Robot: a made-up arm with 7 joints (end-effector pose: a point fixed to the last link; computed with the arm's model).
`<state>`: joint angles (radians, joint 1 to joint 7).
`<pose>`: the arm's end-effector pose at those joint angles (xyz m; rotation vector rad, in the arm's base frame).
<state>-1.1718 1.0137 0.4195 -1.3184 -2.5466 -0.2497 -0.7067</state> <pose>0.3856 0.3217 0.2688 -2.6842 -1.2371 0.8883</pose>
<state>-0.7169 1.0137 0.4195 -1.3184 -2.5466 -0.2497 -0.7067</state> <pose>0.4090 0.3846 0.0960 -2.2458 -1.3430 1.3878</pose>
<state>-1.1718 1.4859 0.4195 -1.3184 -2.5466 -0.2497 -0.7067</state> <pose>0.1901 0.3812 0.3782 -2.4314 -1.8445 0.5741</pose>
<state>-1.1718 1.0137 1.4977 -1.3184 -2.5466 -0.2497 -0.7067</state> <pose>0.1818 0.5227 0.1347 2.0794 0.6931 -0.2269</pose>
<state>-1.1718 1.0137 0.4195 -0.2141 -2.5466 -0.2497 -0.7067</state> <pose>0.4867 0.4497 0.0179 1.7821 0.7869 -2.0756</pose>
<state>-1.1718 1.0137 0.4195 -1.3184 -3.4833 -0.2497 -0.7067</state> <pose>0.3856 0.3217 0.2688 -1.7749 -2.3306 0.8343</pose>
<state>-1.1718 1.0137 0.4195 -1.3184 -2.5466 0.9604 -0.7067</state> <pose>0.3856 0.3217 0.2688 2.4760 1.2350 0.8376</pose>
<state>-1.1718 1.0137 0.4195 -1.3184 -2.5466 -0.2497 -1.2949</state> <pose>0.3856 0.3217 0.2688 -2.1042 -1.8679 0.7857</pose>
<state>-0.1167 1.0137 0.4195 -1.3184 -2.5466 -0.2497 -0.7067</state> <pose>0.3142 0.4612 -0.1143 -1.5569 -1.3765 1.8948</pose>
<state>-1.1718 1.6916 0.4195 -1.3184 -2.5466 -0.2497 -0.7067</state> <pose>0.0966 0.3749 0.4178 -2.2774 -2.0815 0.4250</pose>
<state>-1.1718 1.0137 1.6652 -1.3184 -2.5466 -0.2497 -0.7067</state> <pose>0.1622 0.5386 0.0898 1.9552 0.6083 -0.1379</pose>
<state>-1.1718 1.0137 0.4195 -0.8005 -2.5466 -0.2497 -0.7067</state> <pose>0.4604 0.4041 0.1742 2.3702 1.0747 -1.5489</pose>
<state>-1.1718 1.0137 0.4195 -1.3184 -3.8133 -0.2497 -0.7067</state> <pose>0.3856 0.3217 0.2688 -1.3584 -2.6035 0.7724</pose>
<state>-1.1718 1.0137 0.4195 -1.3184 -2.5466 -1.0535 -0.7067</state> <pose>0.3856 0.3217 0.2688 -2.0591 -0.8845 1.8195</pose>
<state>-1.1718 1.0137 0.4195 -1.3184 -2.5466 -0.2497 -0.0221</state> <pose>0.3856 0.3217 0.2688 2.8680 0.2576 -0.8432</pose>
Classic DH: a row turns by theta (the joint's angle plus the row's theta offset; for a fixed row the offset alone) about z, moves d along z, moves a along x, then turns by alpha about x. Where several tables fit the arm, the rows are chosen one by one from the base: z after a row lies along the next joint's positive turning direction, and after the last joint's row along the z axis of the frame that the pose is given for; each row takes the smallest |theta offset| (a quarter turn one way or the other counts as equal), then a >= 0, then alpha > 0; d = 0 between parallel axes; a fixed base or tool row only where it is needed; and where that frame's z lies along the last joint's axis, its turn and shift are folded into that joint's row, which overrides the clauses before.
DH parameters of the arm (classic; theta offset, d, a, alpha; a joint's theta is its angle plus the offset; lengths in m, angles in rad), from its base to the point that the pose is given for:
base (fixed): 0 0 0 -1.2217
joint 1: 1.5708 0 0 1.5708
joint 2: 1.2217 0 0 -1.5708
joint 3: -1.5708 -0.3753 0.0422 -1.5708
joint 4: 0 0 -0.0343 1.5708
joint 5: 0 -0.2832 0 -1.5708
joint 6: 0 0 0 1.5708
joint 7: 0 0 0 0

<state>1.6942 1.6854 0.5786 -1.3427 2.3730 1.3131 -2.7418</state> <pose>0.0228 0.5596 -0.0779 -0.5606 -0.1539 -1.6733</pose>
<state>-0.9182 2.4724 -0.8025 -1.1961 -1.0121 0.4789 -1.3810</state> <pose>0.0533 0.4388 0.3893 -1.5271 -2.4027 0.7964</pose>
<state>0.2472 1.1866 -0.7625 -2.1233 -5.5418 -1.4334 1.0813</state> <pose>0.1315 0.1741 -0.3296 -2.0393 -1.4504 0.2731</pose>
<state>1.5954 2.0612 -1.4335 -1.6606 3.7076 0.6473 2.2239</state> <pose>-0.2680 0.4133 0.1098 -0.9366 0.5266 -1.2449</pose>
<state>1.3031 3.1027 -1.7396 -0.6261 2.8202 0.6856 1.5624</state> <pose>0.4850 0.3206 0.2917 1.8629 -1.5658 0.9403</pose>
